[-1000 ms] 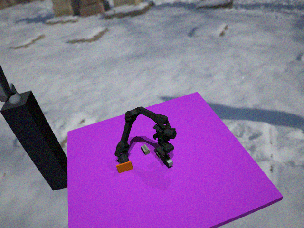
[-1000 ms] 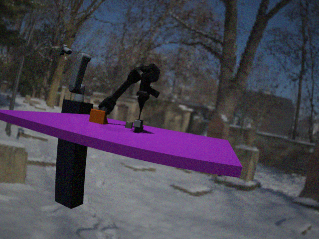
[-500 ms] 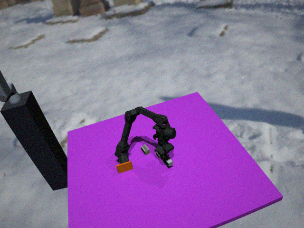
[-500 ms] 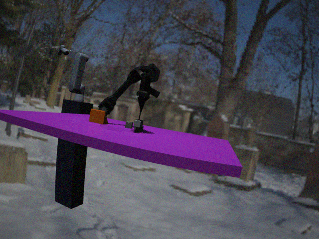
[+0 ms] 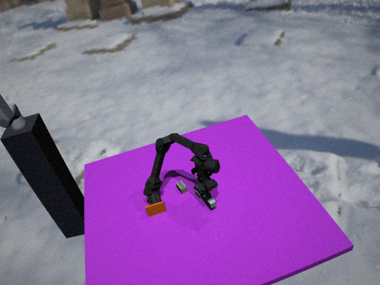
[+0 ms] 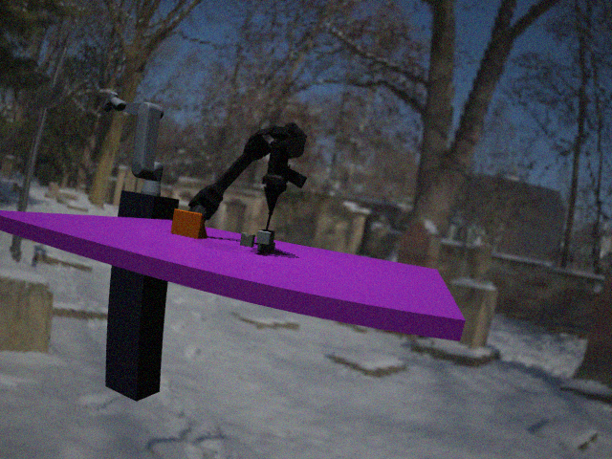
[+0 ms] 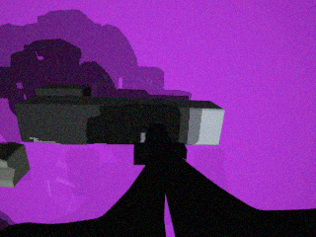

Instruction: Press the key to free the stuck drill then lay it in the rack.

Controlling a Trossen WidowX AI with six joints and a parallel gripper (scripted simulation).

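The dark key lies 30 mm below my gripper tip. Also, from my gripper tip: grey housing: 80 mm below, 30 mm to the left, 10 mm behind; drill: 80 mm below, 50 mm to the left, 20 mm behind.
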